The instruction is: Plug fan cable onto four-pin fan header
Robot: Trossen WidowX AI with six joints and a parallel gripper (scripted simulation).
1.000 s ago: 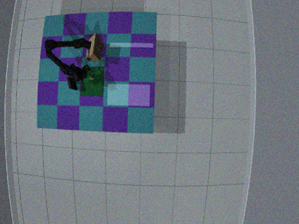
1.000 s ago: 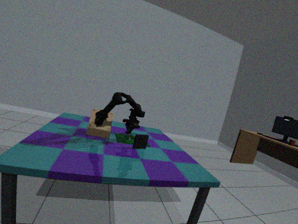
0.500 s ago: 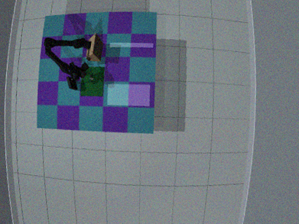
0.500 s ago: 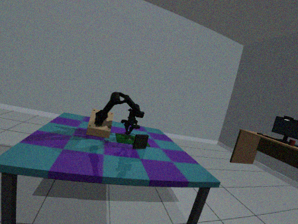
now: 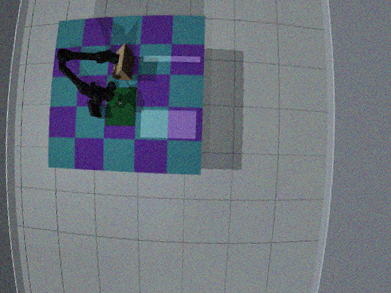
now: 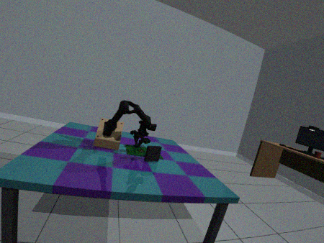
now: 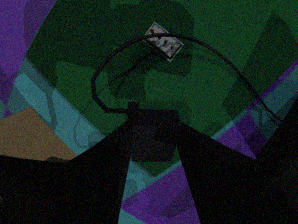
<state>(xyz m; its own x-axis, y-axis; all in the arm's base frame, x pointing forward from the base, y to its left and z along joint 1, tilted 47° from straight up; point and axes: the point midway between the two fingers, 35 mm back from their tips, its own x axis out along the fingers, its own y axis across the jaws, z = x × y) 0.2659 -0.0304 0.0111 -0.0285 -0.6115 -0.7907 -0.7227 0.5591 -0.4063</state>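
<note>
My gripper tip is 7 cm short of the green board, 7 cm above it and 6 cm to the right of it. Also, from my gripper tip: dark plug: 1 cm to the right, 1 cm behind; black fan: 12 cm to the right, 12 cm ahead.
</note>
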